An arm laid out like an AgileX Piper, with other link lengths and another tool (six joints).
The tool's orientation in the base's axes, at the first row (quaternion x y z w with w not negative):
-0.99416, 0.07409, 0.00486, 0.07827
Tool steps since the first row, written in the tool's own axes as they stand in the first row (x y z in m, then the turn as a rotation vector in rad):
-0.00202, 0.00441, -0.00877, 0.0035, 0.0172, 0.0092
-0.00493, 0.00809, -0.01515, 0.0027, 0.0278, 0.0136
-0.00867, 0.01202, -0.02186, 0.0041, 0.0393, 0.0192
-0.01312, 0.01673, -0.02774, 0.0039, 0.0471, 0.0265
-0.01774, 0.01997, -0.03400, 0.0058, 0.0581, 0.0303
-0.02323, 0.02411, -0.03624, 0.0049, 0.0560, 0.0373
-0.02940, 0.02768, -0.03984, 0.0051, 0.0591, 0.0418
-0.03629, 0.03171, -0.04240, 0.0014, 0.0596, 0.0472
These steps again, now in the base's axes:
-0.00267, -0.00538, 0.00802, 0.0009, -0.0159, -0.0118
-0.00610, -0.00955, 0.01382, -0.0014, -0.0254, -0.0178
-0.01040, -0.01389, 0.01991, -0.0017, -0.0360, -0.0251
-0.01551, -0.01876, 0.02509, -0.0031, -0.0424, -0.0336
-0.02057, -0.02222, 0.03087, -0.0028, -0.0529, -0.0391
-0.02661, -0.02581, 0.03255, -0.0034, -0.0496, -0.0456
-0.03325, -0.02896, 0.03569, -0.0036, -0.0519, -0.0505
-0.04067, -0.03228, 0.03774, -0.0073, -0.0510, -0.0559

